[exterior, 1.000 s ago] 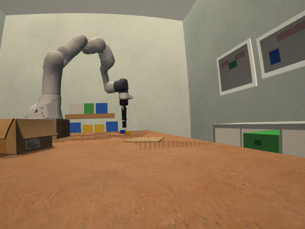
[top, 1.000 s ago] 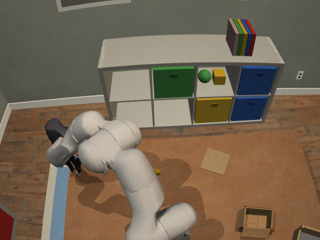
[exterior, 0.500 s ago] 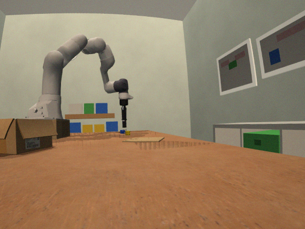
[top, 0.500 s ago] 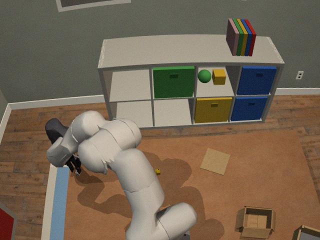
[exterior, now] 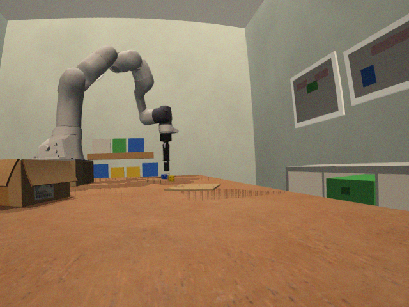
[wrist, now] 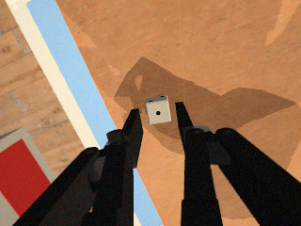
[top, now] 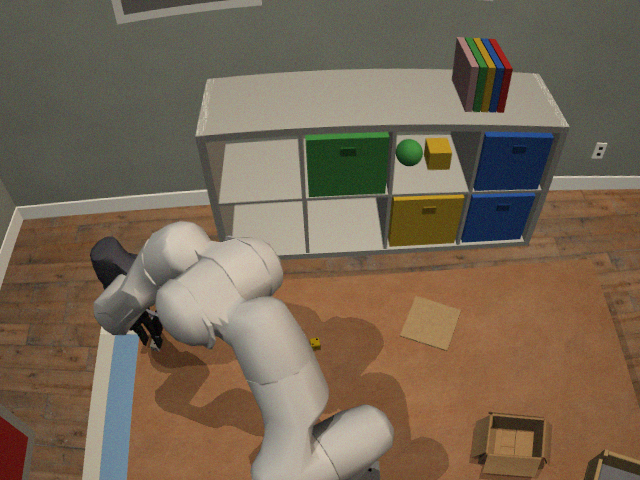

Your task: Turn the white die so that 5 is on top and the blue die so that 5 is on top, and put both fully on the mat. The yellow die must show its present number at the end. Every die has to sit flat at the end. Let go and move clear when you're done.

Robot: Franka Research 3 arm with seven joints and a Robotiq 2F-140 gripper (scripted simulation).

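My hand is 5 cm above the white die. Round my hand: tan mat 77 cm to the right, 7 cm ahead, 6 cm below; yellow die 45 cm to the right, 5 cm below, 1 cm ahead; blue die 28 cm to the right, 5 cm below, 2 cm behind.
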